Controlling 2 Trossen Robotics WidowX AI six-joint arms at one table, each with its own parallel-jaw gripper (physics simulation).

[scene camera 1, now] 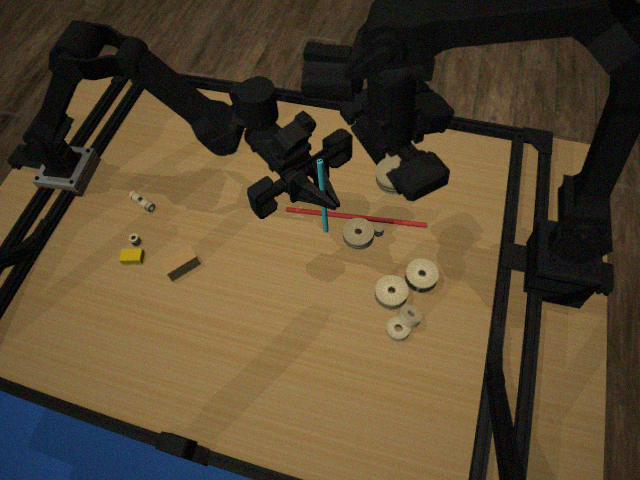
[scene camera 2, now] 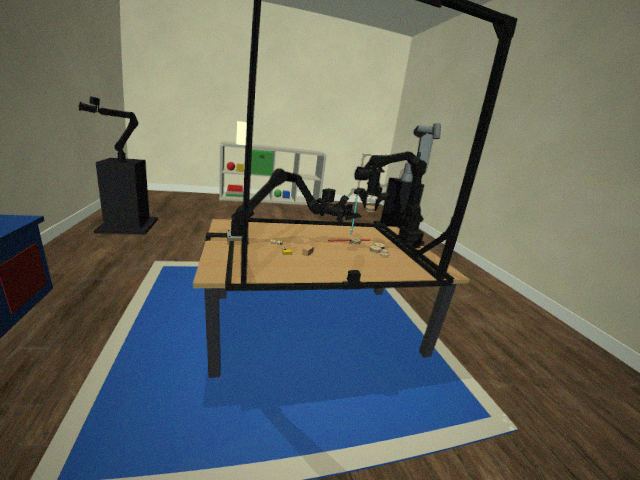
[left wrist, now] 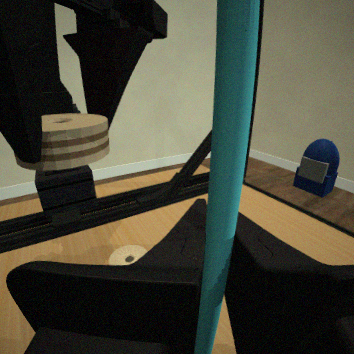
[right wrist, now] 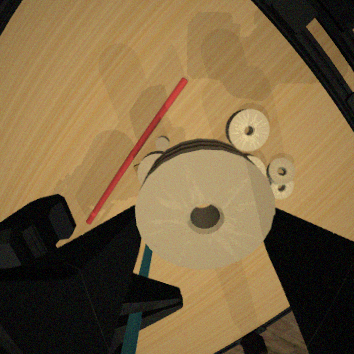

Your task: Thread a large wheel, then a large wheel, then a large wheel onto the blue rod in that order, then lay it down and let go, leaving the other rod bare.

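Where they show: left gripper, between the fingertips: [scene camera 1: 337, 206] [scene camera 2: 360, 216] [left wrist: 207, 206] [right wrist: 181, 296]; right gripper, between the fingertips: [scene camera 1: 390, 178] [scene camera 2: 369, 209] [left wrist: 71, 144] [right wrist: 201, 213]; left arm's base, origin of its link: [scene camera 1: 63, 164] [scene camera 2: 237, 233]; right arm's base, origin of its link: [scene camera 1: 570, 249] [scene camera 2: 412, 229].
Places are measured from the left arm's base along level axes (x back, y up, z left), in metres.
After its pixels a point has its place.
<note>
My left gripper [scene camera 1: 334, 204] {x -0.600, y 0.140, z -0.121 m} [left wrist: 207, 206] {x -0.600, y 0.140, z -0.121 m} is shut on the blue rod [scene camera 1: 325, 222] {x -0.575, y 0.065, z -0.104 m} [scene camera 2: 353, 224] {x -0.575, y 0.089, z -0.104 m} [left wrist: 232, 125] {x -0.570, y 0.185, z -0.095 m} [right wrist: 133, 327] {x -0.578, y 0.164, z -0.097 m}, which is near upright, bare and above the table. My right gripper [left wrist: 71, 144] {x -0.672, y 0.164, z -0.077 m} [right wrist: 201, 213] {x -0.672, y 0.164, z -0.077 m} is shut on a large wheel [scene camera 1: 386, 173] [scene camera 2: 370, 206] {x -0.683, y 0.177, z -0.058 m} [left wrist: 80, 142] {x -0.650, y 0.169, z -0.078 m} [right wrist: 200, 185] {x -0.687, y 0.180, z -0.063 m}, held high and apart from the rod, to its right in scene camera 1. Three more large wheels [scene camera 1: 351, 236] {x -0.613, y -0.008, z -0.081 m} [scene camera 1: 421, 264] {x -0.740, y -0.016, z -0.114 m} [scene camera 1: 391, 299] {x -0.697, y -0.016, z -0.187 m} lie on the table. The red rod [scene camera 1: 382, 220] {x -0.663, y -0.029, z -0.026 m} [scene camera 2: 338, 240] {x -0.540, y -0.031, z -0.029 m} [right wrist: 150, 131] {x -0.661, y -0.029, z -0.027 m} lies bare; part of it passes behind the blue rod in scene camera 1.
Two small wheels [scene camera 1: 398, 335] {x -0.715, y -0.024, z -0.245 m} [scene camera 1: 412, 316] {x -0.734, y -0.024, z -0.208 m} lie beyond the large ones. A tiny disc [scene camera 1: 378, 231] {x -0.659, y -0.020, z -0.056 m} touches or nearly touches one large wheel. A yellow block [scene camera 1: 131, 256] {x -0.219, y -0.022, z -0.173 m}, a brown block [scene camera 1: 184, 267] {x -0.329, y -0.017, z -0.182 m}, a banded cylinder [scene camera 1: 141, 200] {x -0.194, y -0.018, z -0.053 m} and a small cream piece [scene camera 1: 134, 238] {x -0.206, y -0.028, z -0.132 m} lie at left.
</note>
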